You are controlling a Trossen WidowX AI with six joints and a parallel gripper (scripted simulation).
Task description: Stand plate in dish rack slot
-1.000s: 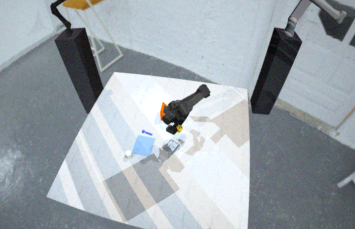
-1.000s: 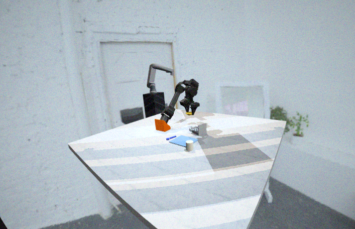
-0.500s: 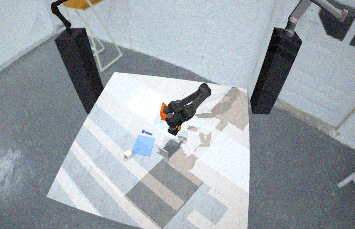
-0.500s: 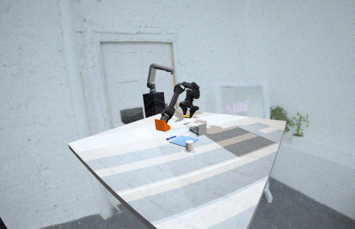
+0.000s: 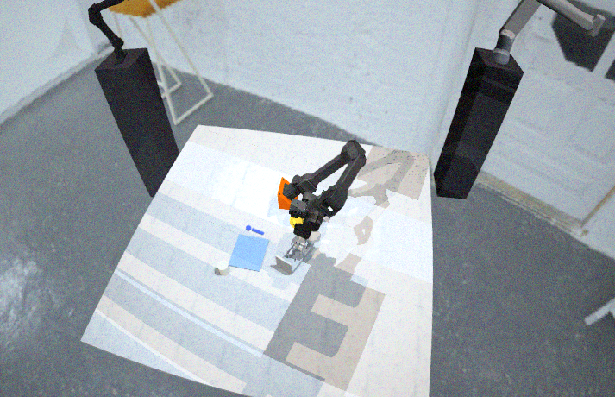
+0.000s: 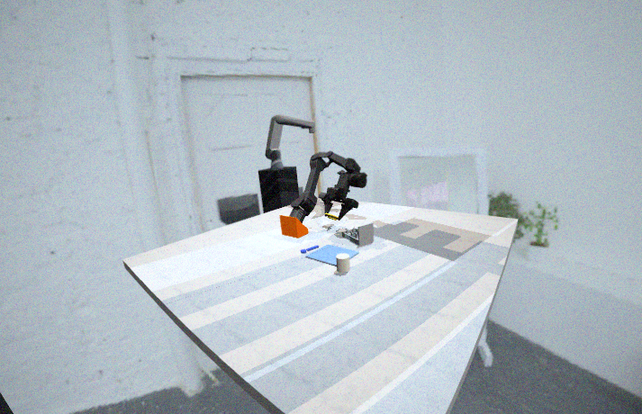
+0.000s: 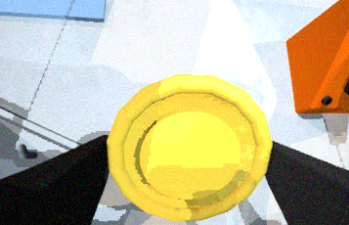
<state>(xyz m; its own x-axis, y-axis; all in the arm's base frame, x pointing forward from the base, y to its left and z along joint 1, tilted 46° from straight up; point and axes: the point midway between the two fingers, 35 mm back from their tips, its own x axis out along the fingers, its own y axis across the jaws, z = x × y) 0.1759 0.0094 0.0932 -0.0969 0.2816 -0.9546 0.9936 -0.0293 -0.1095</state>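
The grey dish rack is 120 mm ahead of my gripper tip and 50 mm below it. From my gripper tip the other things lie so: blue utensil 190 mm to the right, 70 mm below; white cup 210 mm ahead, 260 mm to the right, 50 mm below; yellow plate 10 mm above.
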